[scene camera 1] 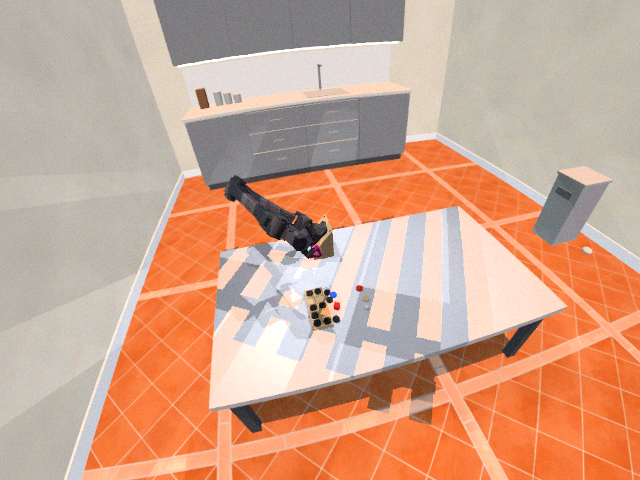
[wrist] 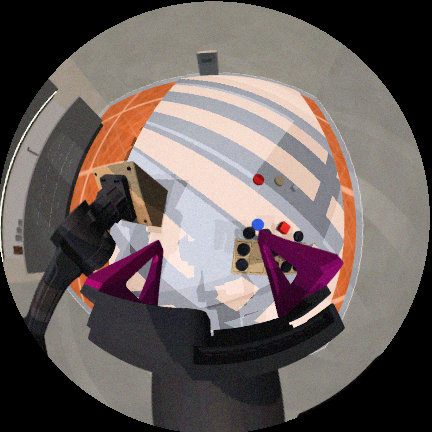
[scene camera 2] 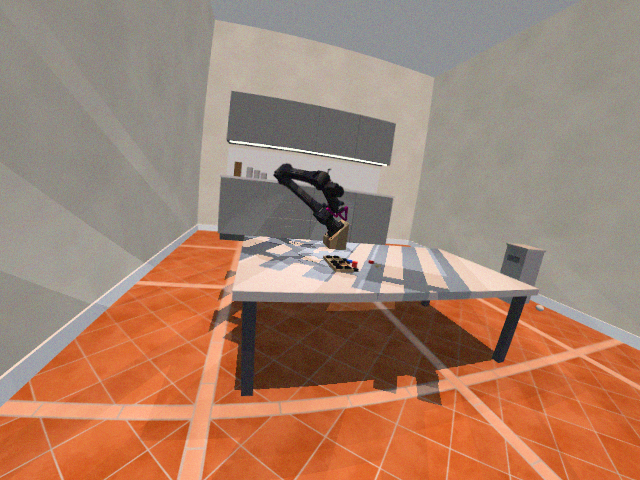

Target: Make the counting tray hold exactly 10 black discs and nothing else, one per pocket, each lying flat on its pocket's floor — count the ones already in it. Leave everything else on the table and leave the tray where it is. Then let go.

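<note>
The counting tray [scene camera 1: 312,299] [wrist: 256,265] is a tan pocketed tray on the table. Several black discs sit in its pockets, among them one disc [scene camera 1: 316,322] at its near end and another disc [wrist: 242,264] at a corner. Three black discs lie outside along its long side: one [scene camera 1: 326,291] [wrist: 249,233], a second [scene camera 1: 329,299] close by, and a third [scene camera 1: 336,318] [wrist: 298,236] at the near end. My gripper [wrist: 208,240] is open and empty, raised above the table and off to the arm-base side of the tray. Its right finger hides part of the tray in the wrist view.
A blue disc [scene camera 1: 333,295] [wrist: 258,224] and a red block [scene camera 1: 337,305] [wrist: 284,227] lie beside the tray. Farther off are a red disc [scene camera 1: 359,288] [wrist: 258,179], a tan disc [scene camera 1: 366,298] [wrist: 279,181] and a small pale piece [wrist: 294,188]. The arm's wooden mount [scene camera 2: 338,241] stands at the table edge.
</note>
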